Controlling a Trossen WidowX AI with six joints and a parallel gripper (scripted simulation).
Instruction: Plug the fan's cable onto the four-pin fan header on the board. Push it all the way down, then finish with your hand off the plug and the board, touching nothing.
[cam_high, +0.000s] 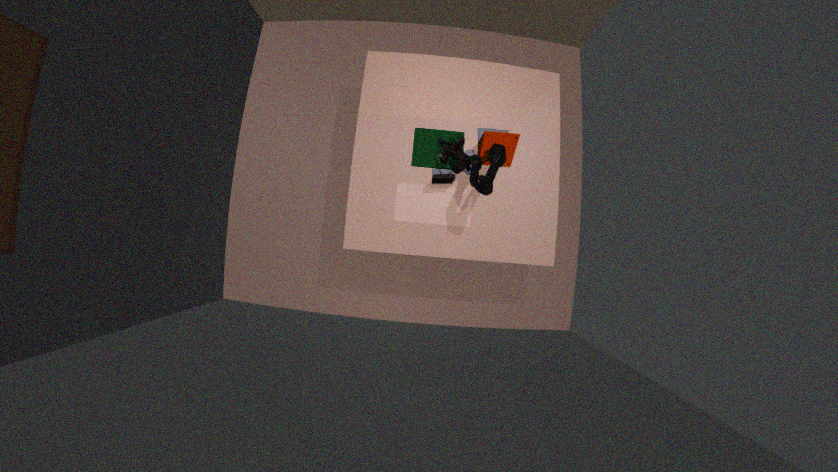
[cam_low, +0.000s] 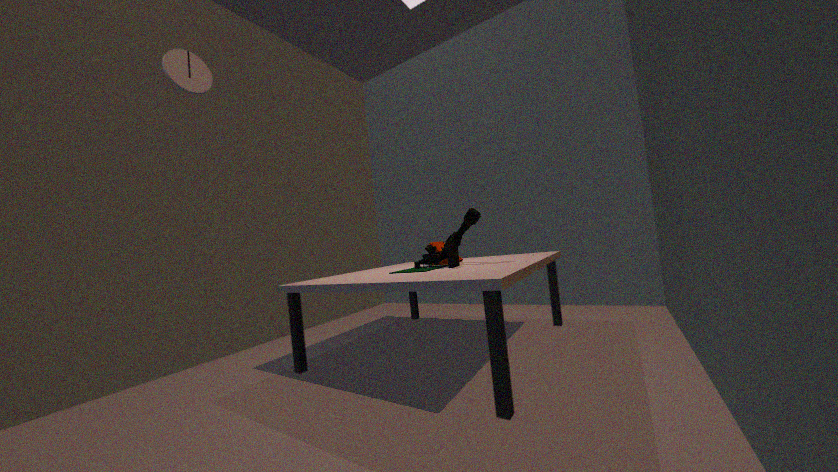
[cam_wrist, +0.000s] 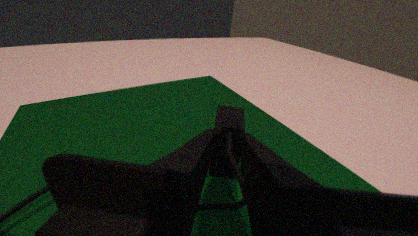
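Now: gripper tip 10 mm above the dark fan plug. The rest, counted from my gripper tip: fan (220 mm to the left, 40 mm behind, 20 mm above); then green board (50 mm below, 30 mm to the left, 10 mm ahead); then four-pin header (80 mm to the left, 30 mm below, 10 mm behind).
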